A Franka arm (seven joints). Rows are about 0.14 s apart.
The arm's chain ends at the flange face. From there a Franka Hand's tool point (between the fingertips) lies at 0.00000 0.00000 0.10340 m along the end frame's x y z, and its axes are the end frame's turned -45 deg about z.
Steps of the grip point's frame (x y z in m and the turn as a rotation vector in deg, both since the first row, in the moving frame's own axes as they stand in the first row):
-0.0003, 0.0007, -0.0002, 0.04, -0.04, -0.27
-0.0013, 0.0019, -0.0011, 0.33, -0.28, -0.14
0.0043, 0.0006, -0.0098, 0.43, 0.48, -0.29
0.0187, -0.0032, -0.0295, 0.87, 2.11, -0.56
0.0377, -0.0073, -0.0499, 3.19, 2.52, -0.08
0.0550, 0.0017, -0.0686, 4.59, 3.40, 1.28
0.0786, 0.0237, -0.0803, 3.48, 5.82, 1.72
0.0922, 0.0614, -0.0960, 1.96, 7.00, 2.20
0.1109, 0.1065, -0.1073, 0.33, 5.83, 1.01
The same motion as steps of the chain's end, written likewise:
0.0004, 0.0007, -0.0002, 0.00, -0.06, -0.27
0.0012, 0.0023, -0.0011, 0.04, -0.43, -0.14
0.0034, -0.0015, -0.0098, 0.64, 0.04, -0.29
0.0094, -0.0117, -0.0294, 2.11, 0.88, -0.56
0.0224, -0.0245, -0.0496, 4.04, -0.47, -0.08
0.0415, -0.0275, -0.0681, 5.65, -0.84, 1.28
0.0692, -0.0270, -0.0796, 6.58, 1.65, 1.72
0.1020, -0.0105, -0.0952, 6.34, 3.56, 2.20
0.1466, 0.0047, -0.1068, 4.36, 3.89, 1.01

